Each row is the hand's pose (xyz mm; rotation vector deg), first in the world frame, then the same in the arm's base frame.
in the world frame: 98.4 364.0 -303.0 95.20 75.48 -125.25
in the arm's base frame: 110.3 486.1 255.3 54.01 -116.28 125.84
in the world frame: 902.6 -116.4 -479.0 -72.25 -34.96 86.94
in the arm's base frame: -29.3 746.6 -650.8 40.53 -24.98 140.52
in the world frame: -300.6 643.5 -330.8 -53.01 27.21 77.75
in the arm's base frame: 59.7 336.2 716.9 22.24 46.87 164.35
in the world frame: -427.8 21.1 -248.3 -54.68 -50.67 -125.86
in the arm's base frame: 386.4 -73.0 347.9 -67.17 -7.30 -24.89
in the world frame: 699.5 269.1 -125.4 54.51 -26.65 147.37
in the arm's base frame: 191.2 945.0 -174.5 -137.97 -4.10 -63.55
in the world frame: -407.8 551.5 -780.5 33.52 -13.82 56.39
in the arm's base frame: -295.8 35.3 644.2 95.21 75.96 69.96
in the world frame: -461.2 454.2 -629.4 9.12 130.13 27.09
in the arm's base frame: -112.4 -1.1 630.7 26.69 -115.92 -55.69
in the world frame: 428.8 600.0 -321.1 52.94 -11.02 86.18
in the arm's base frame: -55.8 854.9 215.3 135.41 72.97 71.80
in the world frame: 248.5 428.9 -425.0 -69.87 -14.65 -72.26
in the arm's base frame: -53.3 587.0 187.1 -65.77 21.35 32.22
